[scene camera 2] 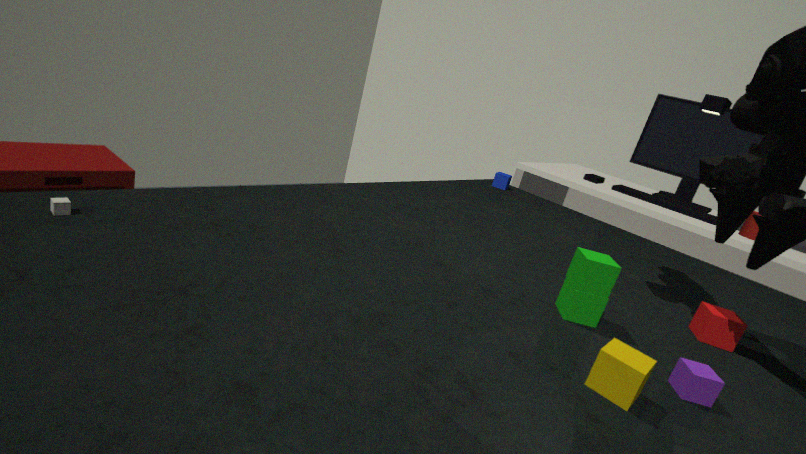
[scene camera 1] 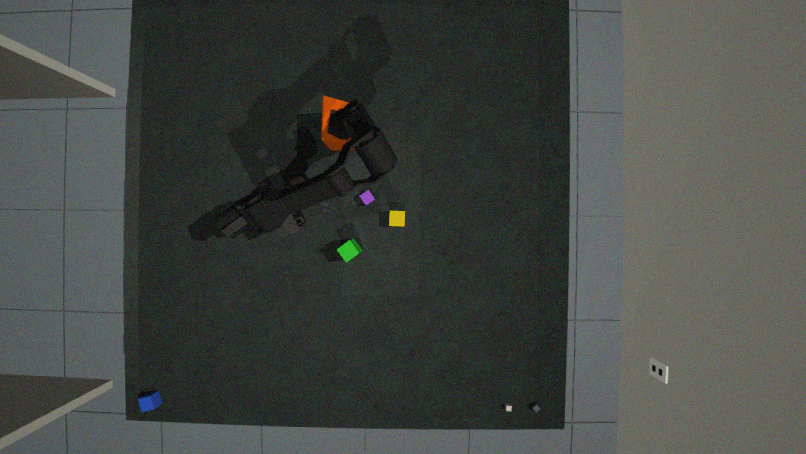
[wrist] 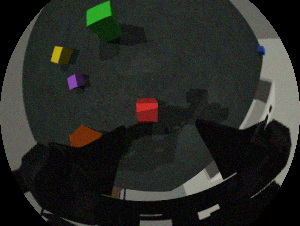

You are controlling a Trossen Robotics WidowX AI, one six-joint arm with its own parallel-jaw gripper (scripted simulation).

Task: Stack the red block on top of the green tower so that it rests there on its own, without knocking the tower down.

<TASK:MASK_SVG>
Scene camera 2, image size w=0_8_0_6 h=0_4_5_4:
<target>my gripper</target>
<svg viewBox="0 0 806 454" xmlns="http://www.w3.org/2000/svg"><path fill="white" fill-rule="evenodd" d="M806 146L763 137L760 144L752 143L749 153L700 159L700 182L709 188L718 202L715 235L717 243L723 244L731 237L747 217L759 206L759 214L762 216L754 215L759 232L747 259L746 267L749 269L757 270L782 252L806 240L806 199L804 199L806 192L800 190L806 177Z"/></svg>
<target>red block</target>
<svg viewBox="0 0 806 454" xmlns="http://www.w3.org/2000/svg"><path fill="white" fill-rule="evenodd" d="M702 301L689 328L698 341L733 352L748 325L734 312Z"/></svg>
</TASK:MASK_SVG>
